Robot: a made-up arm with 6 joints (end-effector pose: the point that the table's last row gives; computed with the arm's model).
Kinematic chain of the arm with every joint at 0, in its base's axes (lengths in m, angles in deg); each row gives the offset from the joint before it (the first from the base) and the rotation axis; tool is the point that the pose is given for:
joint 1: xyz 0 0 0.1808 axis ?
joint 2: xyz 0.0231 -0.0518 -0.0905 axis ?
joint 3: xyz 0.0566 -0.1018 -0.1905 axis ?
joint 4: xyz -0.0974 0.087 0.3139 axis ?
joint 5: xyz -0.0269 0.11 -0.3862 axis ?
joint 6: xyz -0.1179 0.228 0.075 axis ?
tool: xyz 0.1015 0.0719 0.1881
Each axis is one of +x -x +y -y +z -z.
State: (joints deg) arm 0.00 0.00 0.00 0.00 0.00 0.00
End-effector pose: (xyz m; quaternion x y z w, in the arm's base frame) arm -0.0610 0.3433 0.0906 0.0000 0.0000 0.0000 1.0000
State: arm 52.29 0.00 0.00 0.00 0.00 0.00
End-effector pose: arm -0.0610 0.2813 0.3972 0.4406 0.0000 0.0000 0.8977
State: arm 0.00 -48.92 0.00 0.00 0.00 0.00
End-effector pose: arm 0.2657 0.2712 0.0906 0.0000 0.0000 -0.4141 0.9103
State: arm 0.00 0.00 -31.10 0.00 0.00 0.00
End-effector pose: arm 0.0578 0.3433 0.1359 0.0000 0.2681 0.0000 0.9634
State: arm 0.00 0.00 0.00 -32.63 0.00 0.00
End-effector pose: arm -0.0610 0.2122 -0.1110 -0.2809 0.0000 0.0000 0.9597
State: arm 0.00 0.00 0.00 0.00 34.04 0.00
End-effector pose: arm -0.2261 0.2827 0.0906 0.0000 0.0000 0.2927 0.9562
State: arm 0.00 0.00 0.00 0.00 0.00 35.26
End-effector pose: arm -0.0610 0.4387 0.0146 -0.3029 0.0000 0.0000 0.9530
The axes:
joint 1: +x
joint 2: +z
joint 3: -y
joint 4: +x
joint 5: +z
joint 6: -x

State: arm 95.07 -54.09 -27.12 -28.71 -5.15 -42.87
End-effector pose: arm 0.1378 0.1480 0.2510 0.7460 0.4579 -0.2377 0.4210
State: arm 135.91 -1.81 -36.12 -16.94 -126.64 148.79
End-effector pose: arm 0.0558 0.5061 0.3453 -0.3850 0.4910 0.6657 0.4094
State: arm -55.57 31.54 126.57 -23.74 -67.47 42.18
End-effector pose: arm -0.1336 -0.0499 0.1068 0.1252 -0.6698 -0.2340 0.6935
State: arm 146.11 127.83 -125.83 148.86 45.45 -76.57
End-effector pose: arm -0.3260 -0.1191 0.8159 -0.7413 -0.3441 -0.3262 0.4750
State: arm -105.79 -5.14 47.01 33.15 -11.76 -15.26
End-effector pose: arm -0.2537 -0.1474 -0.1083 -0.4301 -0.1948 0.3109 0.8249
